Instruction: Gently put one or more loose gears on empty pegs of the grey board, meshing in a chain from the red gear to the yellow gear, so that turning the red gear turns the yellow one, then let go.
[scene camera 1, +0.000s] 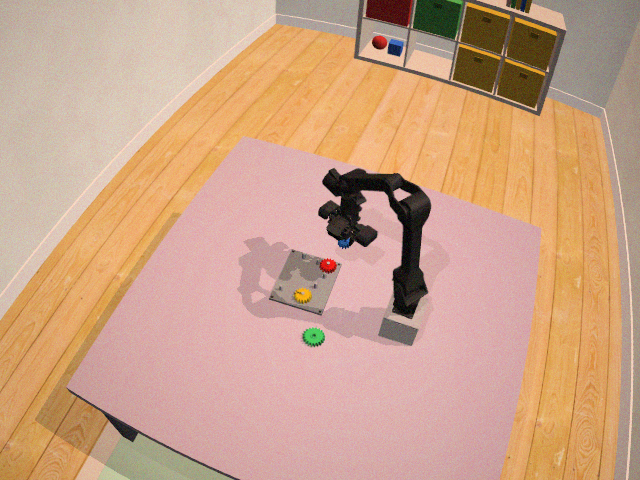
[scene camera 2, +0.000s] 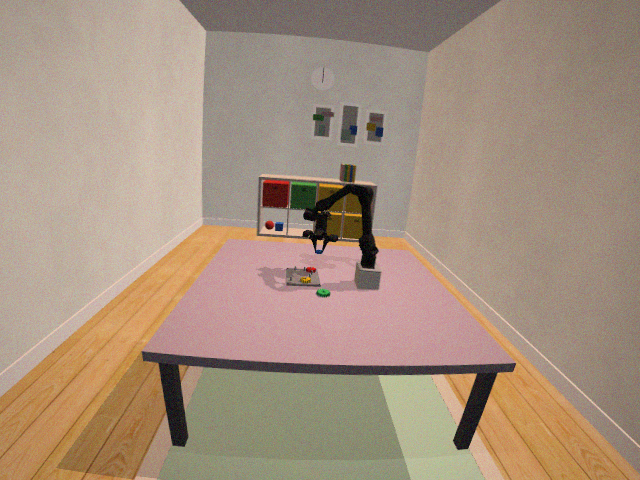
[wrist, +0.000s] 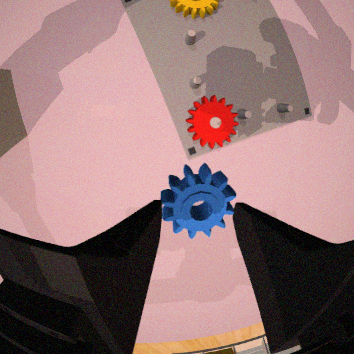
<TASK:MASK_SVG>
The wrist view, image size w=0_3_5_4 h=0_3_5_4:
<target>my gripper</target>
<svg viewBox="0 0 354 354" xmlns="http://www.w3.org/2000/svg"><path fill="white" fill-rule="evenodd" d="M235 202L232 221L236 239L255 295L270 354L299 344L301 349L288 354L354 354L354 239L341 243L329 242L244 202ZM161 200L153 199L110 228L73 246L57 245L0 228L0 275L3 278L0 283L0 354L132 354L160 238Z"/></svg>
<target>blue gear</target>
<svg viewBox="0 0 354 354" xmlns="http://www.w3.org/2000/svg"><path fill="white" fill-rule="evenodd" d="M205 162L200 165L198 174L194 174L191 168L184 164L184 177L180 180L176 175L169 174L168 184L170 189L160 190L160 200L163 204L162 219L164 221L172 220L172 230L174 233L181 231L183 228L187 229L188 236L191 239L196 231L203 231L209 237L211 228L214 225L225 228L223 215L234 213L234 208L229 201L236 197L236 192L227 184L228 178L221 170L212 174Z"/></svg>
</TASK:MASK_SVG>
